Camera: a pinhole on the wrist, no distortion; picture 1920 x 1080 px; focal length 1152.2 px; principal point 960.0 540.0 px. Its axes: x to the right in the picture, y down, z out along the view. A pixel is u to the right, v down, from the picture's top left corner.
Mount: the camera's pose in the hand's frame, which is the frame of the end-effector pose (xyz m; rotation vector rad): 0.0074 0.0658 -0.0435 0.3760 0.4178 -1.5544
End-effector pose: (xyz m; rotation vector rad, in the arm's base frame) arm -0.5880 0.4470 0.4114 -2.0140 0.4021 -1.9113
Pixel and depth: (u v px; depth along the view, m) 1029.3 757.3 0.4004
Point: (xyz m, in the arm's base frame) -0.2942 0.5580 0.5449
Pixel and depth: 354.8 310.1 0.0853
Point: -0.5336 0.3945 0.3758
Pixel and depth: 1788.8 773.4 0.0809
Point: -0.5886 0.4589 0.4435
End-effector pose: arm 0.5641 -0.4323 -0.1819 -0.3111 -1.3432 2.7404
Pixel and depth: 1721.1 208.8 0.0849
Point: 0.5789 -0.4235 -0.1578
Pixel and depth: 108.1 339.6 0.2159
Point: 0.5398 -0.6711 -0.1253
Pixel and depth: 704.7 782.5 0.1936
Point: 0.4813 -0.5422 -0.1103
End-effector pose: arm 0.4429 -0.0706 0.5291 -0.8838 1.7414 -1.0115
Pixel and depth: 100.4 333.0 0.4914
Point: 0.9722 -0.0991 0.2722
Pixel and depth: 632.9 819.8 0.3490
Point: 0.6984 -0.2448 0.4322
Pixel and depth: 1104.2 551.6 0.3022
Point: 0.6420 -0.1819 0.5752
